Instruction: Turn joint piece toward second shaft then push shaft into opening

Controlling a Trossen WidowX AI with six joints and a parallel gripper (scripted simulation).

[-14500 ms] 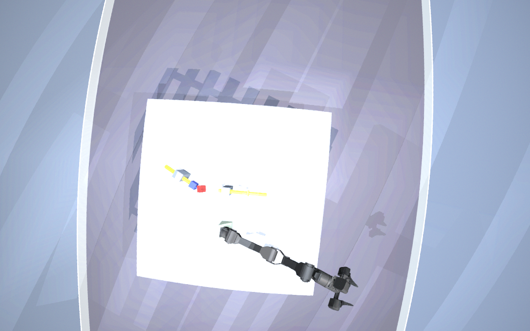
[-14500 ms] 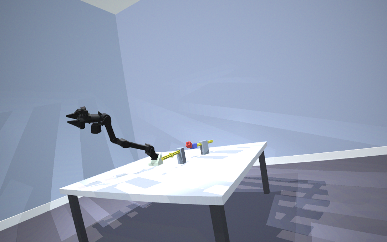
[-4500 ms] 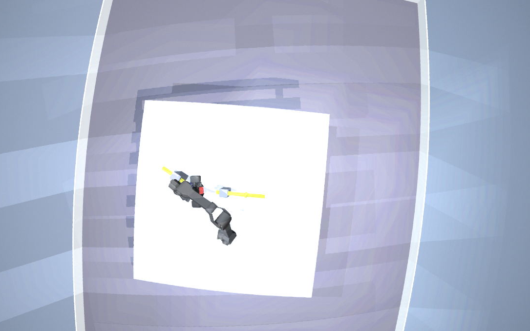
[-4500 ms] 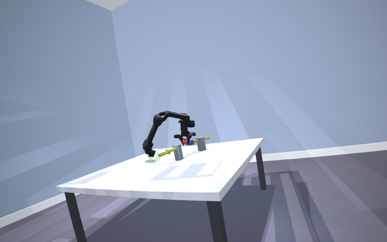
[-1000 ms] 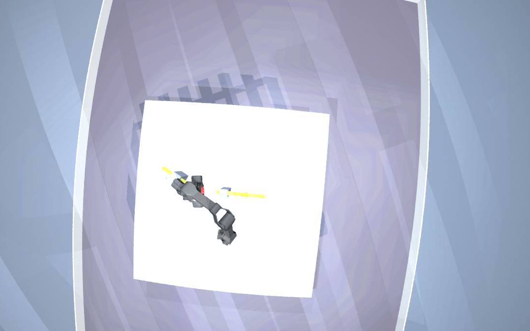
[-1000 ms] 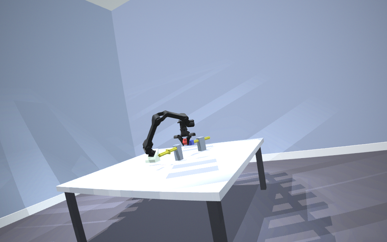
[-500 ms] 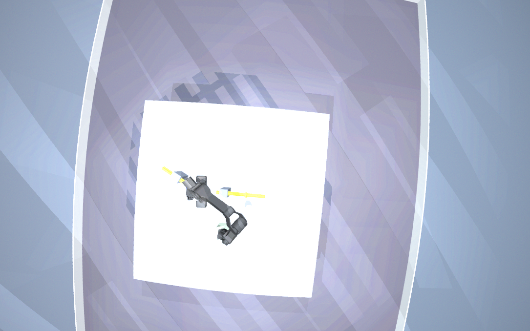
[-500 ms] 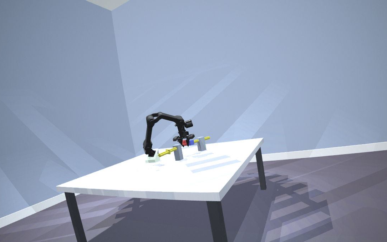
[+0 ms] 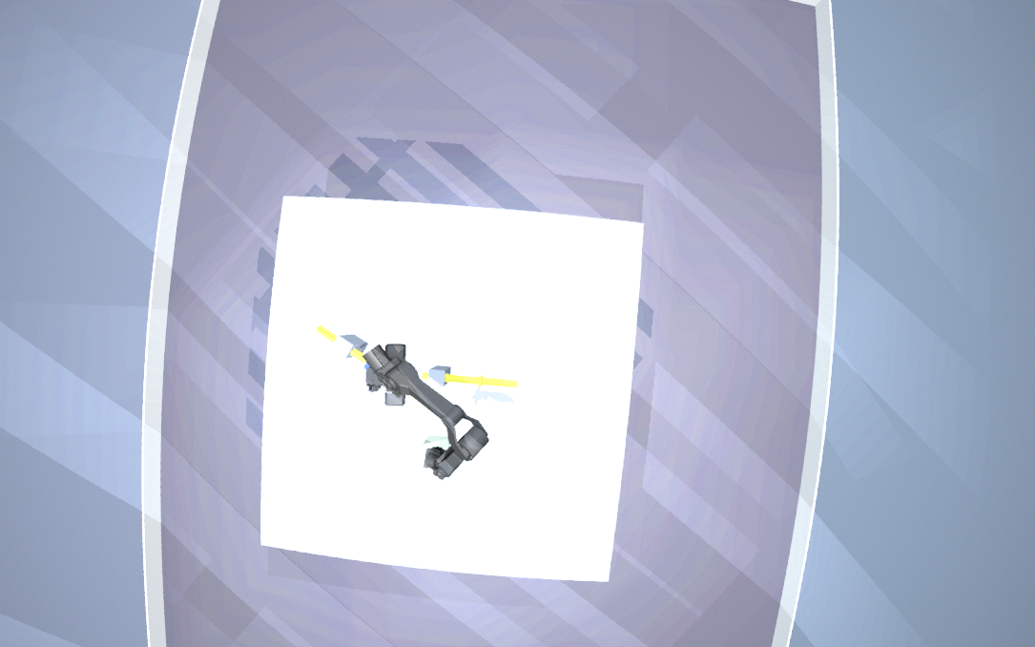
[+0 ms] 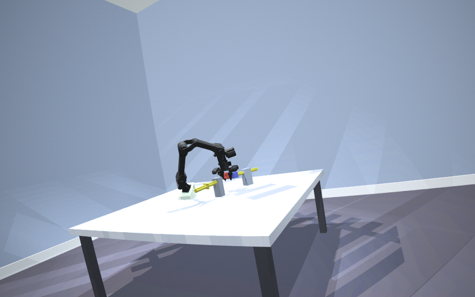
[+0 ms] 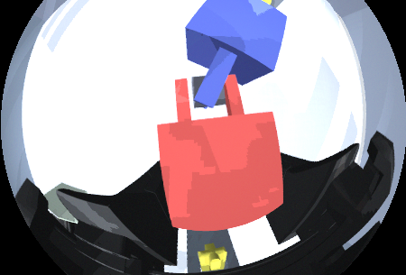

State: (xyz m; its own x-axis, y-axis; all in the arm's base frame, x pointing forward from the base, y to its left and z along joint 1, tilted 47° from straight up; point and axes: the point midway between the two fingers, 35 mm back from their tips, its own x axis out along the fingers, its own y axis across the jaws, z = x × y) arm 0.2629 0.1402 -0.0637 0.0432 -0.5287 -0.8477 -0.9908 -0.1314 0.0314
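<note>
Now: the red square joint piece 1 cm to the left of my gripper tip and 3 cm above it.
</note>
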